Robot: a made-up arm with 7 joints.
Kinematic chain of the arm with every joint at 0, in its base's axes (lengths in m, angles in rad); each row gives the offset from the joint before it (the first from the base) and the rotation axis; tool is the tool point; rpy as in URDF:
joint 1: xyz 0 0 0 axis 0.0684 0.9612 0.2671
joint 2: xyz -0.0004 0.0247 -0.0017 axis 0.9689 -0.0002 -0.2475
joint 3: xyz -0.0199 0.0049 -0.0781 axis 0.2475 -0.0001 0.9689
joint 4: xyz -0.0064 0 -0.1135 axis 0.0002 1 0
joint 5: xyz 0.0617 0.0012 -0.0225 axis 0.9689 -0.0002 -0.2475
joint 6: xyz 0.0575 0 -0.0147 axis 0.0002 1 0
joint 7: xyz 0.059 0 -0.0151 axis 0.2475 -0.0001 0.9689
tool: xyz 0 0 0 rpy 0 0.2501 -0.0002
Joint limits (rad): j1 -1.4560..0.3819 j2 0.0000..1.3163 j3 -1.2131..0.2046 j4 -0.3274..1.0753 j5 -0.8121..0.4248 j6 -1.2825..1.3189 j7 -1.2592..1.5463
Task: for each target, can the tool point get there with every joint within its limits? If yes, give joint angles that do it. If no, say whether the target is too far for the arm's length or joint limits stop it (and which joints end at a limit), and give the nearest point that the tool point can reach.
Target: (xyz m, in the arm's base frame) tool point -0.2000 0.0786 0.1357
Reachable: no: joint limits stop it (at a limit: joint 1, joint 2, joint 3, joint 4, joint 6) | nearest point 0.0581 0.1173 0.1624 | short by 0.262 m
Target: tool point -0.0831 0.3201 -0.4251
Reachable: no: too far | nearest point -0.0596 0.2366 -0.3055 | short by 0.148 m
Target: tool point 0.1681 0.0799 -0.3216
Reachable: yes | joints -0.4873 0.5135 -0.9173 0.8687 -0.5269 0.0356 0.3451
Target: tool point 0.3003 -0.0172 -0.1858
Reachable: yes | joints -1.0185 0.3222 -0.7783 0.5745 0.0502 0.9021 -0.6346
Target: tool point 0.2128 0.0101 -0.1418
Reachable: yes | joints -0.4504 0.2021 -0.2907 0.1497 -0.4551 -1.0553 -0.6399
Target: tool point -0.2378 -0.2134 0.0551
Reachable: no: joint limits stop it (at a limit: joint 1, joint 2, joint 3, joint 4, joint 5, joint 6) | nearest point -0.0268 -0.1093 -0.1060 | short by 0.285 m
